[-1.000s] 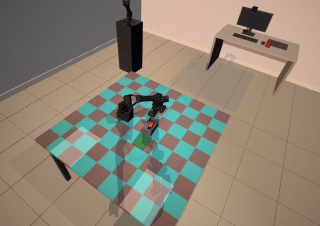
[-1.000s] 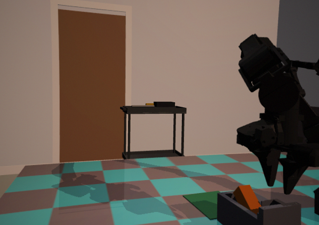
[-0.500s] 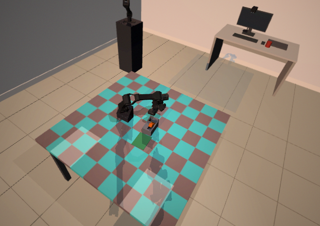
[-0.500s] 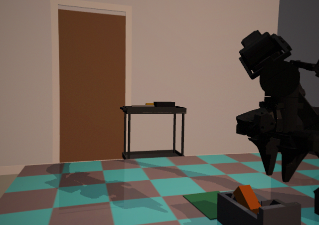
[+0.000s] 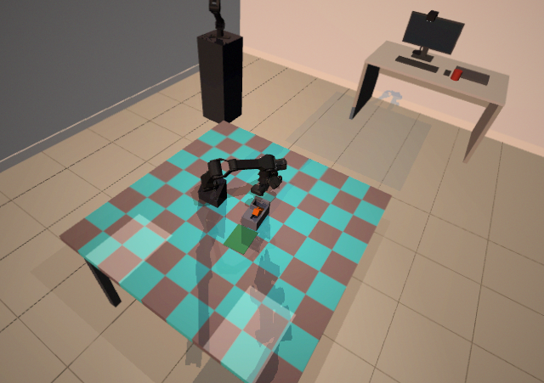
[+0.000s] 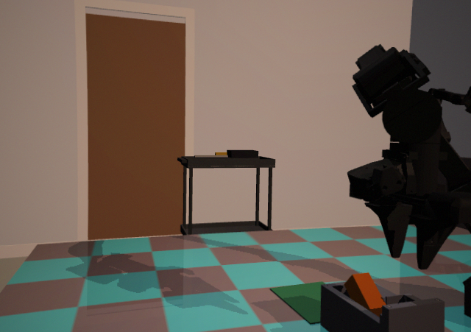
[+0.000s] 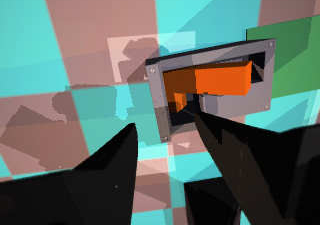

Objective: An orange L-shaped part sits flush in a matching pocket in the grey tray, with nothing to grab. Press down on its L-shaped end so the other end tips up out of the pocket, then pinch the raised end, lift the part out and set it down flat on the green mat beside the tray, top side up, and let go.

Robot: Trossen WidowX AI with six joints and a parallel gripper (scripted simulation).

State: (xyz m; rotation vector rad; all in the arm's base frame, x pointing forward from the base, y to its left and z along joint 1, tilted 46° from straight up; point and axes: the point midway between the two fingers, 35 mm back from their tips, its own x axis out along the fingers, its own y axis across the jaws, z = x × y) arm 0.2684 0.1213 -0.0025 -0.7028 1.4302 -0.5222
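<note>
Right now the orange L-shaped part is 10 cm below my gripper tip, 4 cm to the right of it and 1 cm behind it. From my gripper tip the other things lie so: green mat 22 cm to the right, 16 cm below, 2 cm ahead.
</note>
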